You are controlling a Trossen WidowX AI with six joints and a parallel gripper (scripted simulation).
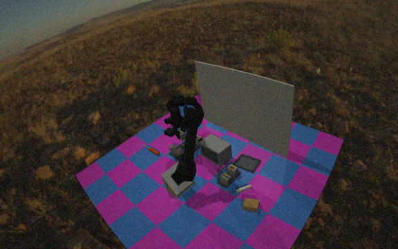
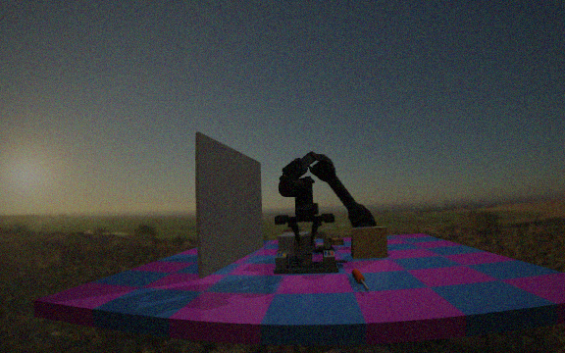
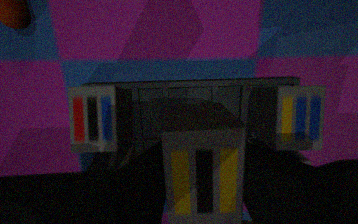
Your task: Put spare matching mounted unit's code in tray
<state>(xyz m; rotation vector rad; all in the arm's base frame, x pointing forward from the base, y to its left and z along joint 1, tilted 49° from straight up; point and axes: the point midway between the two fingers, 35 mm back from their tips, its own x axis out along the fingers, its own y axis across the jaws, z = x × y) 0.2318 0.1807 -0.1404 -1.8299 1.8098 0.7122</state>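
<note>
My gripper tip is 410 mm to the left of the tray, 100 mm short of it and 80 mm above it. Round my gripper tip: mounted unit: 220 mm to the right, 50 mm ahead, 30 mm below; then white cable tie bundle: 510 mm to the right, 70 mm below, 70 mm behind; then tall grey panel: 290 mm ahead, 240 mm to the right, 140 mm above.
</note>
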